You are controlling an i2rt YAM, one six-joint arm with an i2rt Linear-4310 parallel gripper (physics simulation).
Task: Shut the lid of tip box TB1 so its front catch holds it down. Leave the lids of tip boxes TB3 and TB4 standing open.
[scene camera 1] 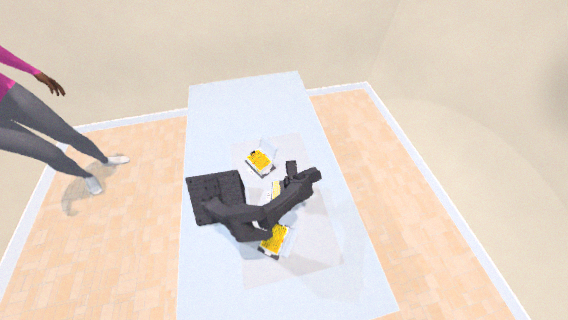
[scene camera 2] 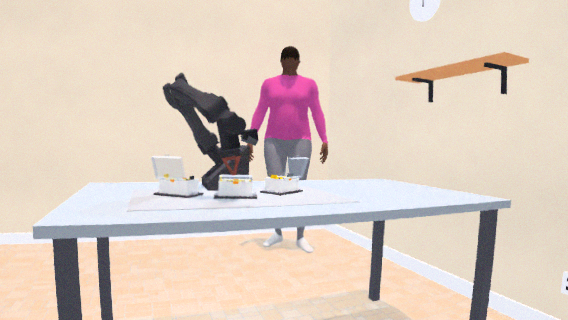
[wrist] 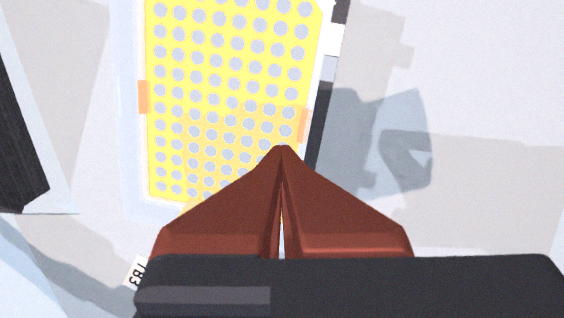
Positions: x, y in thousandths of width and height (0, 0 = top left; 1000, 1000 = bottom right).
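My gripper (wrist: 499, 498) is in sight here. So is a pale mat (scene camera 1: 555, 777), and I find the mat again at (scene camera 2: 249, 623) as well as at (wrist: 781, 385).
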